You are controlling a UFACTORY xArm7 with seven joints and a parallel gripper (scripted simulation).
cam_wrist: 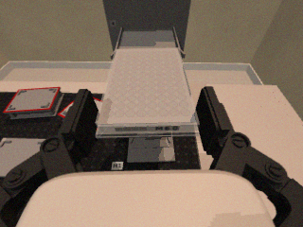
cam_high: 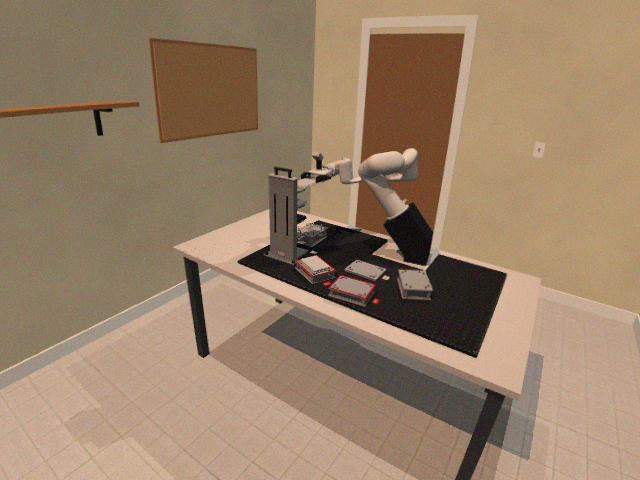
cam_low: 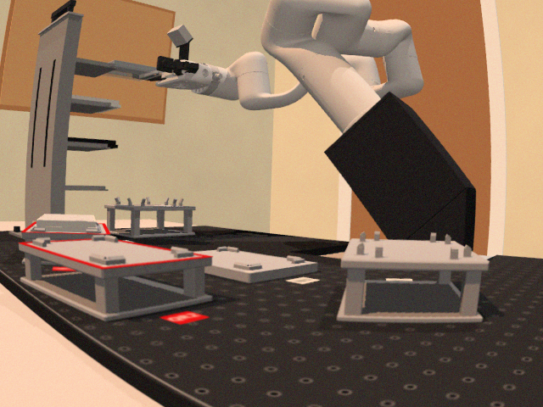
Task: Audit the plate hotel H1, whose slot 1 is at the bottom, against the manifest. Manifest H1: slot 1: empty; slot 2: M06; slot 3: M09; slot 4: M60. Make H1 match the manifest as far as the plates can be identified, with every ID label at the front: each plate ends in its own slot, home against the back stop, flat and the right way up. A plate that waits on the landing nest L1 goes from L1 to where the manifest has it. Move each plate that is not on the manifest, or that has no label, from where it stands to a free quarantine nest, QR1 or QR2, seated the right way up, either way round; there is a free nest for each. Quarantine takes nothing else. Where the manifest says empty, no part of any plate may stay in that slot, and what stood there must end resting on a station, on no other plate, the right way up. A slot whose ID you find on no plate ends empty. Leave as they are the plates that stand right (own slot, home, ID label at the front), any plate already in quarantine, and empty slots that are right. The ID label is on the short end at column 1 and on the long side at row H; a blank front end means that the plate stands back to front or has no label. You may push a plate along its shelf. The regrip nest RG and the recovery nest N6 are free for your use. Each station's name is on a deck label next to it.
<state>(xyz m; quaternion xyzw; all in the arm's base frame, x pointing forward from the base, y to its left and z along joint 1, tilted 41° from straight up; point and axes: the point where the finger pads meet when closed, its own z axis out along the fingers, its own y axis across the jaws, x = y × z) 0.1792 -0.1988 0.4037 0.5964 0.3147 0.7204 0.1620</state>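
Right now my hand is 50 mm short of the clear plate, 10 mm to the right of it and 20 mm above it. From my hand the other things lie so: hotel tower (230 mm ahead, 30 mm to the left, 150 mm below); black plate (150 mm ahead, 20 mm to the left, 180 mm below); RG label (130 mm behind, 20 mm to the right, 350 mm below).
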